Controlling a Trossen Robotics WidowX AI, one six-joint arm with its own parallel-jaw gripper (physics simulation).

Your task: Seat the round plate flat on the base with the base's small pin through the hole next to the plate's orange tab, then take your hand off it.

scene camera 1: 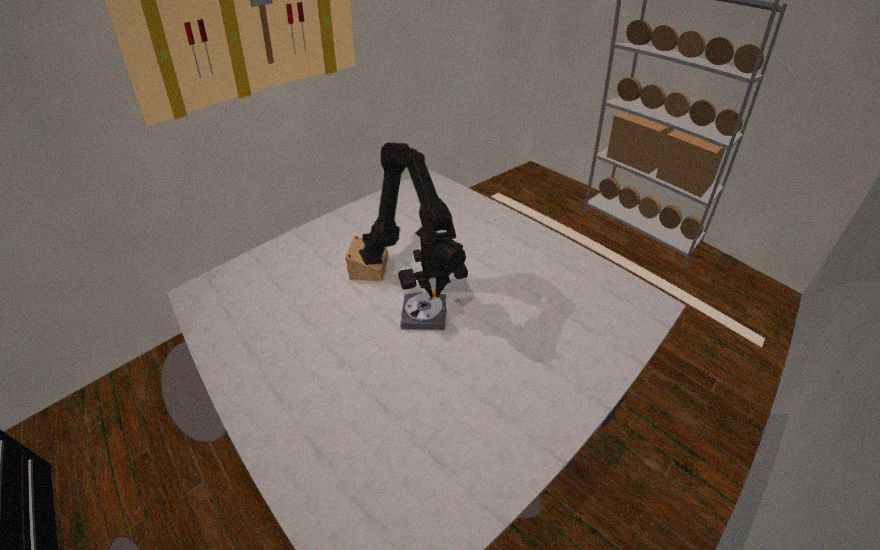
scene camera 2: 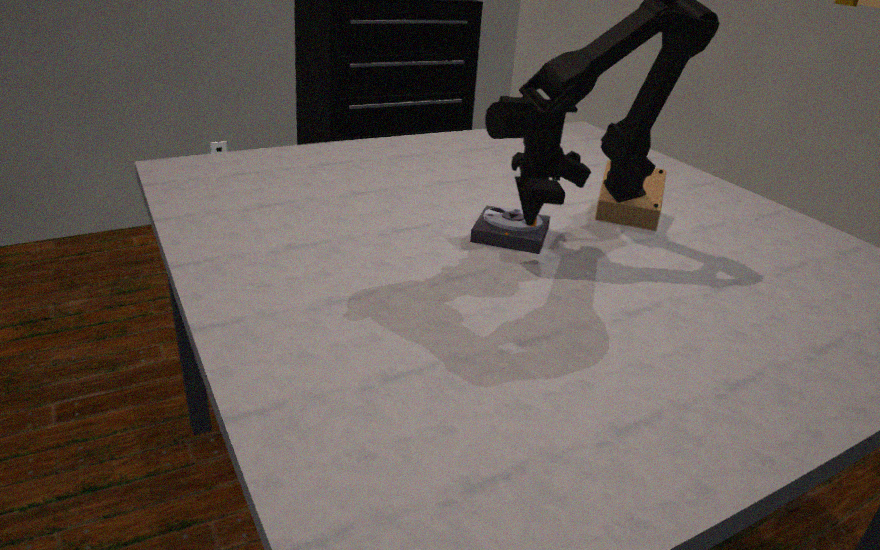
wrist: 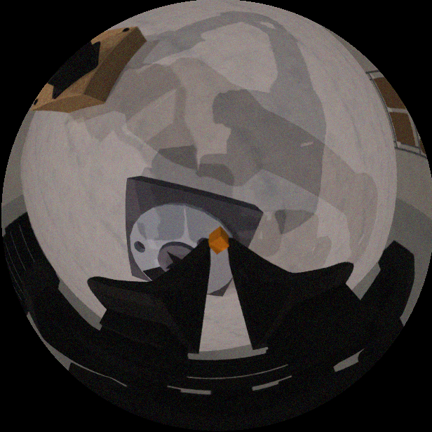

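Pixels of known places: gripper, between the fingertips: (scene camera 1: pixel 434 296) (scene camera 2: pixel 528 223); arm's base, origin of its link: (scene camera 1: pixel 370 257) (scene camera 2: pixel 624 188).
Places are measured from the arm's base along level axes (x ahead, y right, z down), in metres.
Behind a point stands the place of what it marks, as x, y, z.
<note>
The round silver-grey plate (scene camera 1: pixel 433 310) {0.291, -0.078, 0.024} (scene camera 2: pixel 506 224) {0.286, -0.107, 0.021} (wrist: pixel 165 220) lies over the dark square base (scene camera 1: pixel 423 324) {0.312, -0.035, 0.040} (scene camera 2: pixel 499 239) {0.298, -0.112, 0.047} (wrist: pixel 150 191). Its orange tab (scene camera 1: pixel 433 293) {0.240, -0.104, 0.011} (wrist: pixel 219 240) is between the tips of my gripper (scene camera 1: pixel 434 297) {0.244, -0.104, 0.022} (scene camera 2: pixel 532 223) {0.244, -0.104, 0.022} (wrist: pixel 218 243), which is shut on it from above. In the wrist view, one round hole shows at the plate's left, and a dark hole beside the tab is partly hidden by the left finger. The small pin cannot be made out. I cannot tell if the plate is fully flat.
The arm's wooden mounting block (scene camera 1: pixel 365 267) {0.035, 0.031, 0.007} (scene camera 2: pixel 628 212) {0.008, -0.043, 0.034} (wrist: pixel 117 65) stands on the pale table (scene camera 1: pixel 389 415) {0.526, 0.165, 0.061} (scene camera 2: pixel 415 454) {0.551, -0.590, 0.061}, behind the base in scene camera 1. A shelf rack (scene camera 1: pixel 602 123) stands beyond the table, and a black drawer cabinet (scene camera 2: pixel 389 84) is by the wall.
</note>
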